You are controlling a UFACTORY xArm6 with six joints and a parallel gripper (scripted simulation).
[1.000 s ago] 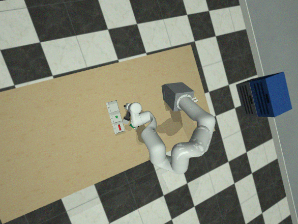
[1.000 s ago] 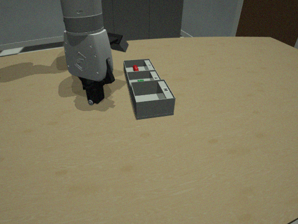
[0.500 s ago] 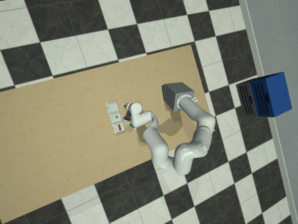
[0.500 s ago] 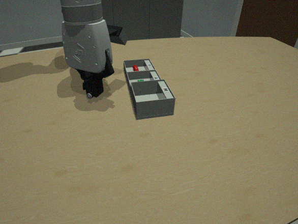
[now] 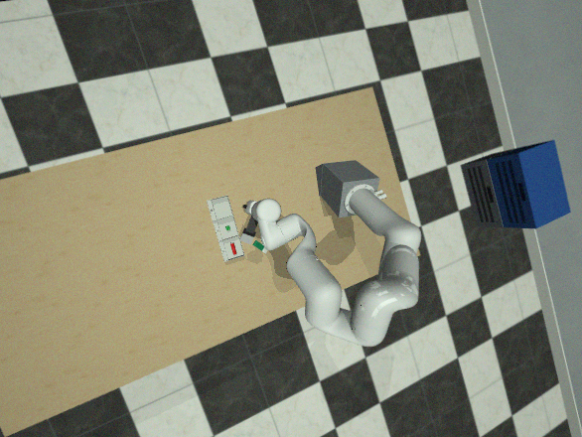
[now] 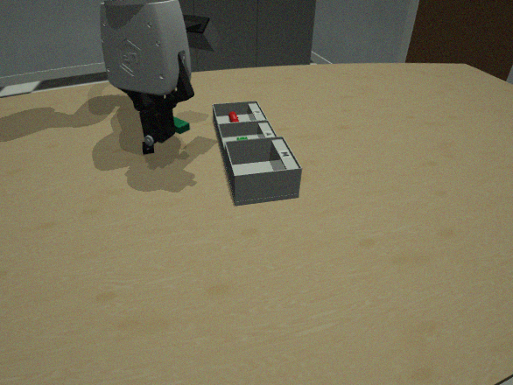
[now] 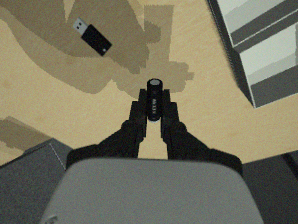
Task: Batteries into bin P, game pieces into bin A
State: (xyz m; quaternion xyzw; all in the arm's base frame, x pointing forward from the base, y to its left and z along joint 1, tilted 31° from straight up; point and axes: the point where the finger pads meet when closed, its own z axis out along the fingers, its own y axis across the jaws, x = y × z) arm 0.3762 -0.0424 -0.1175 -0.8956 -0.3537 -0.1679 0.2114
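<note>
Now: the red battery 13 cm ahead of my hand, 10 cm to the left of it and 7 cm below it. Also, from my hand: black battery (2 cm below); then black USB stick (2 cm behind, 8 cm to the left, 8 cm below); then green die (12 cm ahead, 2 cm to the left, 6 cm below).
</note>
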